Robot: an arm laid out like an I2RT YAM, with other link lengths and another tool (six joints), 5 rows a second.
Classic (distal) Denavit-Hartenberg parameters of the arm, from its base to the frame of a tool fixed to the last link. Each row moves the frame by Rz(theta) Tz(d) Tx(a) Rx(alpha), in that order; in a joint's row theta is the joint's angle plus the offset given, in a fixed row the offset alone. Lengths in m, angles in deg.
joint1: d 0.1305, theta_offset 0, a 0.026, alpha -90
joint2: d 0, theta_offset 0, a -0.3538, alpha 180
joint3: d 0, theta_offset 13.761, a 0.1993, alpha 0
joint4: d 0.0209, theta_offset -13.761, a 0.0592, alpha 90
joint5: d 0.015, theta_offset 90, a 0, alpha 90
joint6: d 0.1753, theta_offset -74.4, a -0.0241, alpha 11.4
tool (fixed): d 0.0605, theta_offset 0, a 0, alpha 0
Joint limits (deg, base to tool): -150..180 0..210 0..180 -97..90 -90..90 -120..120
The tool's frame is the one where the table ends.
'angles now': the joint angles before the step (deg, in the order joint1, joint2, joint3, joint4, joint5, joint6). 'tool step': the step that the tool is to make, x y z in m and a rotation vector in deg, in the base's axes. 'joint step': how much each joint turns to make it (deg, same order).
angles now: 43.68, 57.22, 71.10, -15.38, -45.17, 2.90
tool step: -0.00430, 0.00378, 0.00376, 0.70, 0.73, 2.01
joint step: 0.10, 0.79, -0.17, 1.92, -1.93, 1.41
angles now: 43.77, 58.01, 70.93, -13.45, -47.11, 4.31
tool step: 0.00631, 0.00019, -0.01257, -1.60, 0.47, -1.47
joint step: -0.08, -0.09, -1.23, -1.13, 1.41, -1.15
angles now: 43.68, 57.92, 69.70, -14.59, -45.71, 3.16
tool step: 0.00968, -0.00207, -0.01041, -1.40, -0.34, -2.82
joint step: 0.00, -0.52, -0.88, -1.40, 2.89, -1.48
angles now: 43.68, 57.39, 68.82, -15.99, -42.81, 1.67
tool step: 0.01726, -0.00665, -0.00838, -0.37, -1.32, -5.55
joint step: 0.00, -1.75, -2.11, 0.44, 5.63, -0.96
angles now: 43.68, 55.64, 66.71, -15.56, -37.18, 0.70
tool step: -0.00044, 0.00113, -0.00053, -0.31, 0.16, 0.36
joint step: 0.09, 0.35, 0.35, -0.44, -0.26, -0.17
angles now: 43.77, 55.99, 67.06, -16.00, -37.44, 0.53
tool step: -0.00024, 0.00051, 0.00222, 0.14, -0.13, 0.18
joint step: -0.01, 0.17, 0.44, -0.08, -0.19, -0.01
